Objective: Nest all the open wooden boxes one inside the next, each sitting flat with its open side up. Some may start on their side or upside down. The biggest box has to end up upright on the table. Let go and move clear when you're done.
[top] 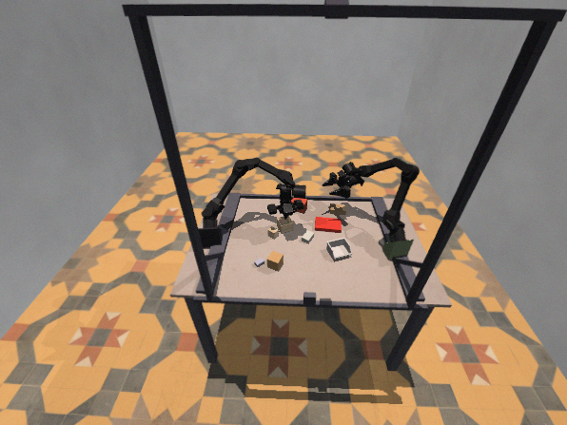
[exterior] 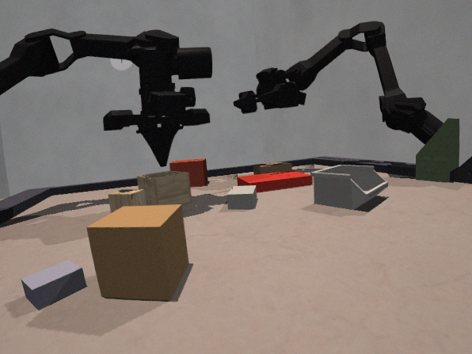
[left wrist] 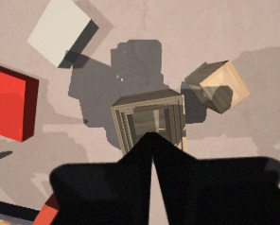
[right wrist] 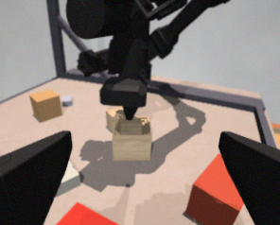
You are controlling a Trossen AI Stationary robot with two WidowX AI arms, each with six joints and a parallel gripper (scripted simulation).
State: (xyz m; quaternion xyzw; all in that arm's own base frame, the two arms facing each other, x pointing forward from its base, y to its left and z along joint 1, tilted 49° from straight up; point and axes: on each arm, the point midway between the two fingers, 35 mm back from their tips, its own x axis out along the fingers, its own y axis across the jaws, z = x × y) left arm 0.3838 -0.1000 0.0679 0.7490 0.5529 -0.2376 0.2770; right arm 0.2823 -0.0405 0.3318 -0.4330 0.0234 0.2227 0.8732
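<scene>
The small wooden box is 8 cm below my left hand, 7 cm to the left of it and 7 cm behind it. From my left hand the other things lie so: orange cube 26 cm behind, 8 cm below, 3 cm to the left; then white block 13 cm to the right, 9 cm below, 7 cm behind; then flat red block 24 cm to the right, 10 cm below, 4 cm ahead.
</scene>
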